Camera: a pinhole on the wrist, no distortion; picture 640 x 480 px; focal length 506.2 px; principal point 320.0 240.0 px. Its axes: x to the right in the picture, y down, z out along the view. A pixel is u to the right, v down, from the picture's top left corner.
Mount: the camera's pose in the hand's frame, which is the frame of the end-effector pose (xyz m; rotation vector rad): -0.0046 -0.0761 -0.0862 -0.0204 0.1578 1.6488
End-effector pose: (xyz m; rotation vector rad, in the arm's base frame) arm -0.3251 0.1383 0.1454 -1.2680 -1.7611 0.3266
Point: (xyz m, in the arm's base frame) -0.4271 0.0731 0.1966
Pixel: 50.5 392.1
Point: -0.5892 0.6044 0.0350
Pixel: outside the picture
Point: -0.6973 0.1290 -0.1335
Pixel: 300.8 407.9
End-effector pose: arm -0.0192 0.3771 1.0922 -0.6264 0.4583 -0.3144
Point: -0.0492 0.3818 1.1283
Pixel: 541.9 434.5
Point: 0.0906 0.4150 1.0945
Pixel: 584.2 26.7
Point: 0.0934 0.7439 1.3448
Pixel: 489.5 397.0
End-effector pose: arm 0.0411 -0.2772 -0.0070 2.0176 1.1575 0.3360
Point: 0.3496 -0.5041 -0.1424
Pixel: 509.4 257.3
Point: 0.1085 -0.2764 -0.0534
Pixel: 508.2 115.4
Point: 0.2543 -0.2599 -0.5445
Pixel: 73.1 104.4
